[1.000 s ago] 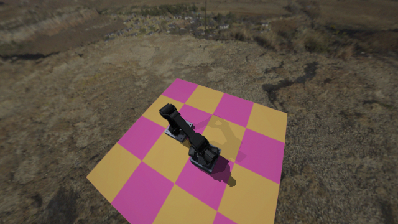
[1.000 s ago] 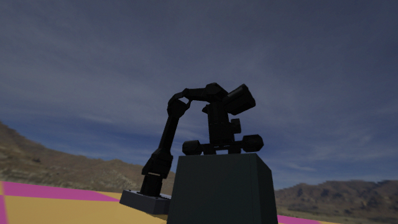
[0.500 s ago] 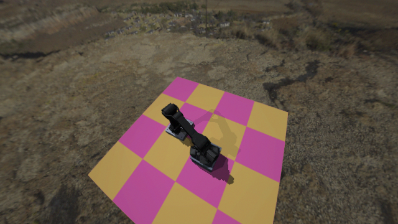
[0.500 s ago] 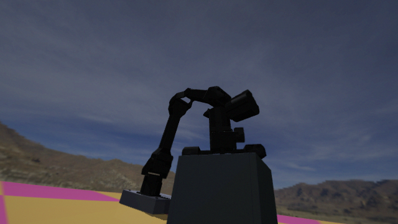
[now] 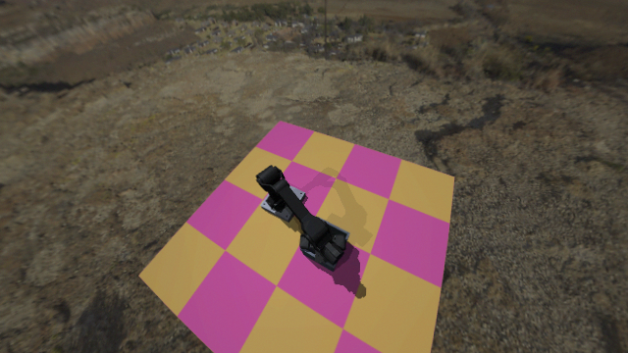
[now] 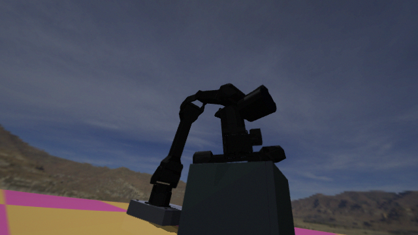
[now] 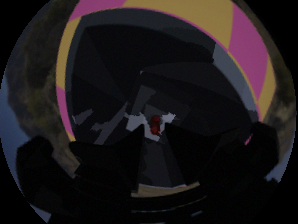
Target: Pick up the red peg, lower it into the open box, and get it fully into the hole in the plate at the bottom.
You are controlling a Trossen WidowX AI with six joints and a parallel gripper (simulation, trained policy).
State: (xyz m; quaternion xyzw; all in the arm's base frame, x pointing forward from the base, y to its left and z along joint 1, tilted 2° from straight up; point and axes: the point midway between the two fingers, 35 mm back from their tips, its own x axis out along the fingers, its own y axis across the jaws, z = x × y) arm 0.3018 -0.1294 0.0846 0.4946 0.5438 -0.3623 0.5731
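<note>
The red peg lies 30 mm below my gripper tip. The rest, counted from my gripper tip: plate: 40 mm below.
</note>
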